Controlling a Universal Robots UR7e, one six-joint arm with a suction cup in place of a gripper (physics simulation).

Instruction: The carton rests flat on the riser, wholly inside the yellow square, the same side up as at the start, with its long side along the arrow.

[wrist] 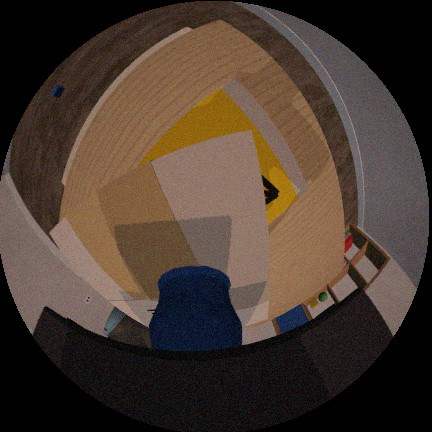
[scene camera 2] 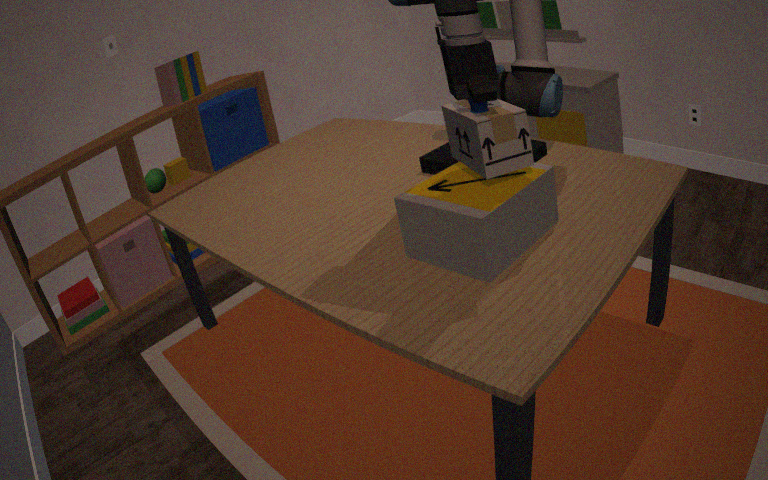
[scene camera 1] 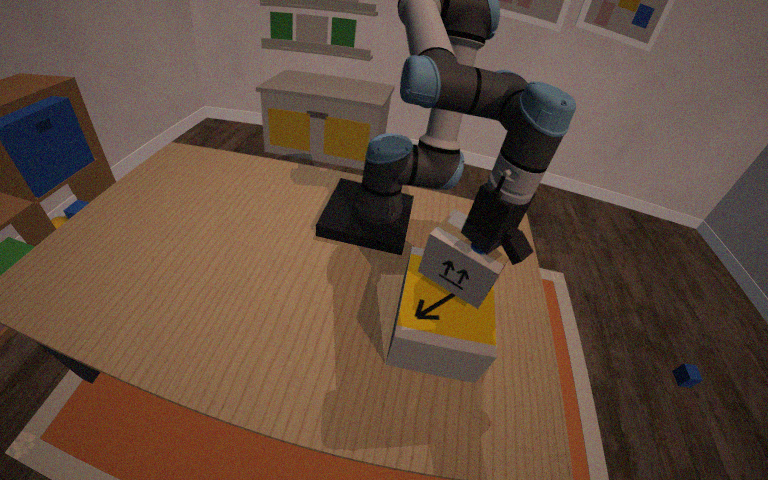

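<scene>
The white carton (scene camera 1: pixel 461 268) (scene camera 2: pixel 506 141) (wrist: pixel 220 190) hangs from my blue suction cup (scene camera 1: pixel 479 249) (scene camera 2: pixel 479 105) (wrist: pixel 195 280), which is on its taped top. Its printed arrows point up. It is over the rear part of the riser (scene camera 1: pixel 436 356) (scene camera 2: pixel 447 232) (wrist: pixel 267 126), apparently a little above the yellow square (scene camera 1: pixel 470 328) (scene camera 2: pixel 481 198) (wrist: pixel 210 120). The black arrow (scene camera 1: pixel 436 306) (scene camera 2: pixel 461 182) (wrist: pixel 270 191) is partly hidden by the carton. In scene camera 2 the carton's wider face runs roughly along it. The gap underneath is hard to judge.
The arm's black base (scene camera 1: pixel 339 226) stands on the wooden table (scene camera 1: pixel 226 271) (scene camera 2: pixel 271 209) behind the riser. A blue cube (scene camera 1: pixel 687 375) (wrist: pixel 57 91) lies on the floor. A wooden shelf unit (scene camera 2: pixel 131 169) stands beyond the table.
</scene>
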